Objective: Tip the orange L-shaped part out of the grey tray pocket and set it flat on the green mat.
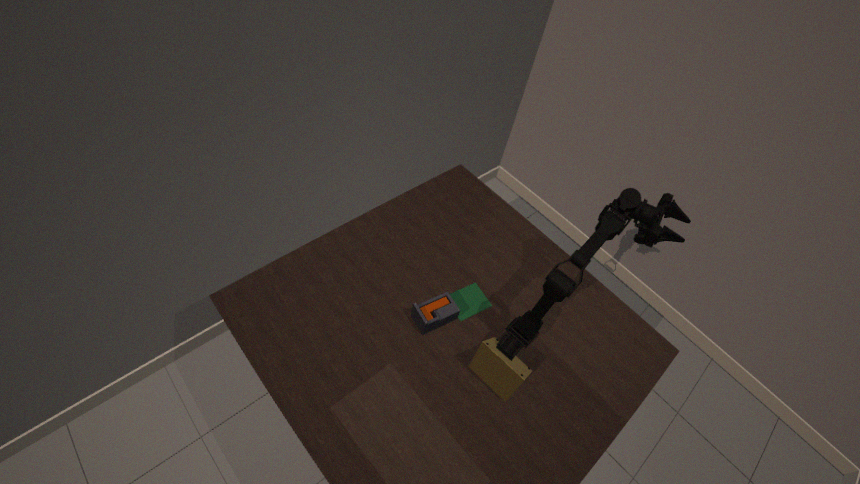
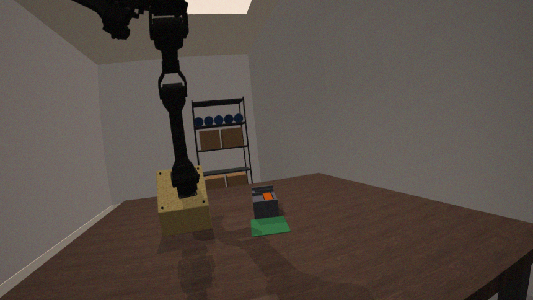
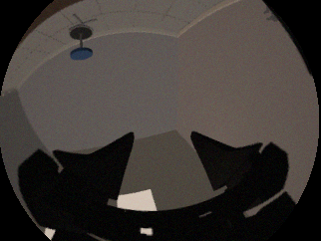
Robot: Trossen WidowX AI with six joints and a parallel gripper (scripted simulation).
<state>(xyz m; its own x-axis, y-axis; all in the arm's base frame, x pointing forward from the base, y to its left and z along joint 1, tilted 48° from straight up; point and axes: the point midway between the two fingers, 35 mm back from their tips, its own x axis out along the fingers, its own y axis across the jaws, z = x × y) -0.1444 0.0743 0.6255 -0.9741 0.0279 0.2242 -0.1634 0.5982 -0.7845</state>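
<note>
My gripper tip is 49 cm short of the orange L-shaped part, 44 cm to the right of it and 56 cm above it. The rest, counted from my gripper tip: green mat: 44 cm ahead, 28 cm to the left, 62 cm below.
</note>
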